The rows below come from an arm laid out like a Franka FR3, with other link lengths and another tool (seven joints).
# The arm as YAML. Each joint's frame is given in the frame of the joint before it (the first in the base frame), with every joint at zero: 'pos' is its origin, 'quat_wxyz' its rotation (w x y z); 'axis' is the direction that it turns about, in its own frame. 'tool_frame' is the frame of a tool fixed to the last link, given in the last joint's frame.
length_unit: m
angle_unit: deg
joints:
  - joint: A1
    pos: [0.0, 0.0, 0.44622]
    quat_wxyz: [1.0, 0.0, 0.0, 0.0]
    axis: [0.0, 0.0, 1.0]
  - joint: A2
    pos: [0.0, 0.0, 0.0]
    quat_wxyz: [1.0, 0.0, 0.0, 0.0]
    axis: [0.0, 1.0, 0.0]
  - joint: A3
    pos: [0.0, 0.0, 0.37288]
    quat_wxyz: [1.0, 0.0, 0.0, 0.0]
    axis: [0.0, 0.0, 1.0]
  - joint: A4
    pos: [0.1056, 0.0, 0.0]
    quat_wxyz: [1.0, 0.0, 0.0, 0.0]
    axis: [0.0, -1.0, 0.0]
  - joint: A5
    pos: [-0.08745, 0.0, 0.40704]
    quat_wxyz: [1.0, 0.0, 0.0, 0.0]
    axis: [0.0, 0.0, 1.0]
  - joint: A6
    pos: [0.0, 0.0, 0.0]
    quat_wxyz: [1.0, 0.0, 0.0, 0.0]
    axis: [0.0, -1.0, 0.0]
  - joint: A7
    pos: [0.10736, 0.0, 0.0]
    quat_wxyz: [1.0, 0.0, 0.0, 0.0]
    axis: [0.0, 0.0, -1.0]
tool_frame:
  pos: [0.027, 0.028, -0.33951]
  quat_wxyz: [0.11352, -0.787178, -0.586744, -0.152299]
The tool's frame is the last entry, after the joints.
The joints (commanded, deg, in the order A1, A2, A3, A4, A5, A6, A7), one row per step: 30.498, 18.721, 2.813, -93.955, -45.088, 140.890, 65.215; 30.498, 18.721, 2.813, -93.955, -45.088, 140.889, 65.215; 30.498, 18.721, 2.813, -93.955, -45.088, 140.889, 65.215; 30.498, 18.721, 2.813, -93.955, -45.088, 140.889, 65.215; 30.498, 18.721, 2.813, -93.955, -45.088, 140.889, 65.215; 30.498, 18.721, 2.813, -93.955, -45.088, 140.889, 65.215; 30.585, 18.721, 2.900, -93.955, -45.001, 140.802, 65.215; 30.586, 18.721, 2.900, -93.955, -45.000, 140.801, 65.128; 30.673, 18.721, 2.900, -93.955, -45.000, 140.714, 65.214; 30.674, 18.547, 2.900, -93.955, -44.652, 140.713, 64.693; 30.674, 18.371, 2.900, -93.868, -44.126, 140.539, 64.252; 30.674, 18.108, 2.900, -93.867, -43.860, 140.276, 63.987; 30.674, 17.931, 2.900, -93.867, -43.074, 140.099, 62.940; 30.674, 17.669, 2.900, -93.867, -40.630, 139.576, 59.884
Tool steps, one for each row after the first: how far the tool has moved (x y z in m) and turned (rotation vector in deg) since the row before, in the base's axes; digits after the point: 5 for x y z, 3 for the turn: 0.00000, -0.00001, 0.00000, -0.001, 0.000, -0.001; 0.00000, 0.00000, 0.00000, 0.000, 0.000, 0.000; 0.00000, 0.00000, 0.00000, 0.000, 0.000, 0.000; 0.00000, 0.00000, 0.00000, 0.000, 0.000, 0.000; 0.00000, 0.00000, 0.00000, 0.000, 0.000, 0.000; -0.00142, 0.00200, -0.00043, 0.037, 0.098, 0.080; -0.00004, 0.00005, -0.00004, -0.060, 0.007, 0.062; -0.00068, 0.00073, -0.00027, 0.005, 0.033, -0.031; -0.00068, 0.00042, 0.00220, -0.005, 0.063, 0.241; -0.00058, -0.00024, 0.00251, 0.129, 0.154, 0.006; -0.00071, -0.00122, 0.00293, -0.006, 0.049, -0.075; -0.00146, 0.00005, 0.00086, -0.132, 0.401, 0.355; -0.00438, 0.00055, -0.00182, -0.368, 1.467, 1.027
